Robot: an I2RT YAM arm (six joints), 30 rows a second.
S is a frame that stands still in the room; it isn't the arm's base.
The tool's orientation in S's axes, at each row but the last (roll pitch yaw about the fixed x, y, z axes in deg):
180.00 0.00 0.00
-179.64 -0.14 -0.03
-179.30 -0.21 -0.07
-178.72 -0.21 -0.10
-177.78 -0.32 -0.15
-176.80 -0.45 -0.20
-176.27 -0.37 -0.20
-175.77 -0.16 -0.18
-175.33 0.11 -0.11
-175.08 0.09 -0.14
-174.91 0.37 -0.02
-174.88 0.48 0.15
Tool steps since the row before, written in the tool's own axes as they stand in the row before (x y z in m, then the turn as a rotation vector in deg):
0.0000 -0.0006 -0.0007 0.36 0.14 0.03
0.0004 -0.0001 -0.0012 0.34 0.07 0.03
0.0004 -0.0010 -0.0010 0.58 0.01 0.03
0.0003 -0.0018 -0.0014 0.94 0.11 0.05
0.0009 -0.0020 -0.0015 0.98 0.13 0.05
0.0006 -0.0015 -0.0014 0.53 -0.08 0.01
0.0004 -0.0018 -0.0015 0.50 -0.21 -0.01
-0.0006 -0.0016 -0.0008 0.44 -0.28 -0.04
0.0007 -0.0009 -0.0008 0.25 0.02 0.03
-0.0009 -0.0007 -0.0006 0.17 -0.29 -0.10
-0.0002 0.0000 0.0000 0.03 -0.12 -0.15
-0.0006 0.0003 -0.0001 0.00 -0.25 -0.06
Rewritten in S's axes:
0.0000 0.0006 0.0007 0.36 -0.14 -0.03
0.0004 0.0001 0.0012 0.34 -0.07 -0.03
0.0004 0.0010 0.0010 0.58 -0.01 -0.03
0.0003 0.0018 0.0014 0.94 -0.11 -0.05
0.0009 0.0019 0.0016 0.98 -0.13 -0.05
0.0006 0.0014 0.0015 0.53 0.08 0.00
0.0004 0.0017 0.0016 0.50 0.21 0.03
-0.0006 0.0015 0.0009 0.44 0.27 0.06
0.0007 0.0008 0.0009 0.25 -0.02 -0.03
-0.0009 0.0006 0.0007 0.17 0.28 0.12
-0.0002 0.0000 0.0000 0.03 0.11 0.16
-0.0006 -0.0003 0.0001 0.00 0.24 0.08

